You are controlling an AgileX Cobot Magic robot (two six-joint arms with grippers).
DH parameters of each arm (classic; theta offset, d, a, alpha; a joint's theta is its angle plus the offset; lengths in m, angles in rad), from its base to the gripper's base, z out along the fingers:
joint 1: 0 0.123 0 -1.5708
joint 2: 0.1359 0 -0.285 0
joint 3: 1.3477 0 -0.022 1.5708
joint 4: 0 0.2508 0 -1.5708
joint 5: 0 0 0.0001 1.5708
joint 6: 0 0.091 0 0
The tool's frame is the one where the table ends.
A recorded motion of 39 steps. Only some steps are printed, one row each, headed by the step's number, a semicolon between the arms.
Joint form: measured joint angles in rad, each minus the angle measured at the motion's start. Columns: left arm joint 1, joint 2, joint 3, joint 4, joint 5, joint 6; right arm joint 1, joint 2, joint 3, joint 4, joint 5, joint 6.
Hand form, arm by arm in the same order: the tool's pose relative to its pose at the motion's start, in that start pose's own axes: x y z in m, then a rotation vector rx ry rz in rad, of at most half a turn. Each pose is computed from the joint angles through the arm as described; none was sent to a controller.
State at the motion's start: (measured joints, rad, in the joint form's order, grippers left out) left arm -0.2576 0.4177 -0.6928 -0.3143 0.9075 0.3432; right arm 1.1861 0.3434 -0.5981 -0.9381 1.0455 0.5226
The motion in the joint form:
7: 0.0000 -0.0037 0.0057 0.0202 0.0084 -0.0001; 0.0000 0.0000 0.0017 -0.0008 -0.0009 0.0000
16: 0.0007 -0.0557 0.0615 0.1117 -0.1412 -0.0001; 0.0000 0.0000 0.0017 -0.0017 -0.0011 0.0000
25: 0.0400 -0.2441 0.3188 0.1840 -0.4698 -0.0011; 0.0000 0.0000 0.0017 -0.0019 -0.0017 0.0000
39: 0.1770 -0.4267 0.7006 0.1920 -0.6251 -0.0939; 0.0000 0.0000 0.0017 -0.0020 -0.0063 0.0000
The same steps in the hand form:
7: 0.0027 0.0010 0.0004 -0.0119 0.0152 0.0118; 0.0003 0.0002 0.0002 0.0001 0.0001 -0.0016
16: 0.0072 0.0089 -0.0001 -0.1253 -0.0992 0.0734; 0.0002 0.0002 0.0002 0.0006 -0.0005 -0.0020
25: 0.0499 0.0160 0.0126 -0.2915 -0.3245 0.1202; 0.0002 0.0002 0.0002 0.0005 -0.0011 -0.0021
39: 0.1408 0.0248 0.0610 -0.4194 -0.2796 -0.0293; -0.0002 0.0004 0.0002 -0.0017 -0.0051 -0.0022

